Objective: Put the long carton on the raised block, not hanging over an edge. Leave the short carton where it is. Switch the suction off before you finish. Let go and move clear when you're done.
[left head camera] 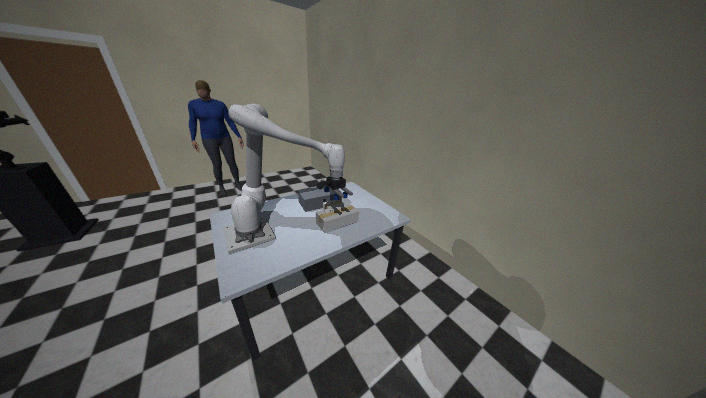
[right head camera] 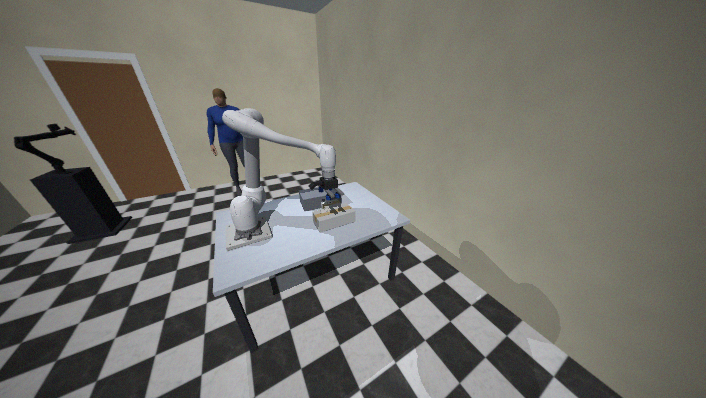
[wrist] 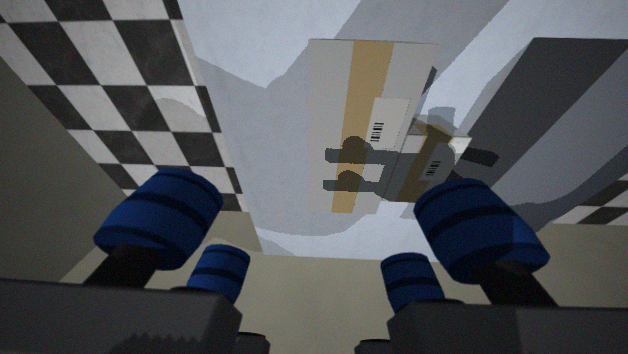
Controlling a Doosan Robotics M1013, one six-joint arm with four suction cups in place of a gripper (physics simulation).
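Pixels of known places: end effector, tool point: (wrist: 316,235); arm's base, origin of the base link: (left head camera: 249,232) (right head camera: 248,230).
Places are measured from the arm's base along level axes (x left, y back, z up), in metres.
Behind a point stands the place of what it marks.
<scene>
The long carton (left head camera: 341,220) {x -0.191, y -0.641, z 0.042 m} (right head camera: 337,220) {x -0.191, y -0.645, z 0.039 m} (wrist: 327,95) {x -0.171, y -0.555, z 0.078 m}, white with tan tape and a barcode label, lies flat on the table. The short carton (wrist: 425,152) {x 0.007, y -0.624, z 0.078 m} lies close beside it on the block's side; it is partly hidden in the head views, and whether the two touch is unclear. The raised block (left head camera: 313,200) {x 0.149, y -0.533, z 0.070 m} (right head camera: 311,200) {x 0.149, y -0.524, z 0.072 m} (wrist: 540,90) {x 0.149, y -0.516, z 0.044 m} is a grey box behind the cartons. My gripper (left head camera: 336,194) {x -0.176, y -0.593, z 0.276 m} (right head camera: 330,194) {x -0.176, y -0.593, z 0.276 m} (wrist: 320,240) {x -0.176, y -0.593, z 0.276 m} is open, with nothing on its four blue suction cups. It hangs above the cartons, and its shadow falls across both.
The table (left head camera: 290,250) {x -0.280, y -0.220, z -0.026 m} (right head camera: 290,245) {x -0.262, y -0.265, z -0.026 m} carries the arm's base plate (left head camera: 270,240) {x -0.127, y -0.119, z -0.021 m} (right head camera: 267,237) {x -0.124, y -0.124, z -0.013 m} at its left part. A person (left head camera: 211,120) (right head camera: 217,125) stands behind the table. A dark pedestal (left head camera: 40,200) (right head camera: 80,200) stands on the left. A wall runs along the right.
</scene>
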